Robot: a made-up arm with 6 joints.
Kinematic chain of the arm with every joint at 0, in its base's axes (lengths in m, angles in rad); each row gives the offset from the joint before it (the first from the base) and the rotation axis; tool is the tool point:
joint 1: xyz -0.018 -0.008 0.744 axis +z
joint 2: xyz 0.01 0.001 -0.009 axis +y
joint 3: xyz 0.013 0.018 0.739 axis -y
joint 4: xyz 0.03 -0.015 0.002 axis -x
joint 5: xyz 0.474 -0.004 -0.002 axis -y
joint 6: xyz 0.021 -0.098 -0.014 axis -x
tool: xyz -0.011 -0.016 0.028
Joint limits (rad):
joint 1: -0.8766..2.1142
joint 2: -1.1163..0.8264
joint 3: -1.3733..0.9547
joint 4: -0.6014..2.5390
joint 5: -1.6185..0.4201
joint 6: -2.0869..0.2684
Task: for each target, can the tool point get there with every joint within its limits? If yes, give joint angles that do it. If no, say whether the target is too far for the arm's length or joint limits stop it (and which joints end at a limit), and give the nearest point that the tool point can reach.
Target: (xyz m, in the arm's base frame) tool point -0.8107 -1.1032 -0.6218
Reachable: no: too far | nearest point 0.2025 -0.4724 0.7040 | short by 1.784 m
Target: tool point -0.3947 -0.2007 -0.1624
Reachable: no: joint limits stop it (at a limit: joint 1, joint 2, joint 4, joint 5) | nearest point -0.2867 0.2621 0.7249 | short by 1.007 m
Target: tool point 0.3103 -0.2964 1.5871
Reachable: yes | joints -0.6193 -0.1112 -0.1357 1.3596 -1.0624 -1.2589
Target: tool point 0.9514 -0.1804 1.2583
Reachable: yes | joints -0.2459 0.6804 0.3552 2.2795 -0.9933 -1.5491
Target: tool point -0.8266 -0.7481 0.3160
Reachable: no: joint limits stop it (at a limit: joint 2, joint 3, joint 4) | nearest point -0.1881 -0.1637 0.8665 | short by 1.026 m
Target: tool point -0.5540 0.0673 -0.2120
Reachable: no: joint limits stop it (at a limit: joint 1, joint 2, joint 4, joint 5) | nearest point -0.3444 0.3567 0.6957 | short by 0.975 m
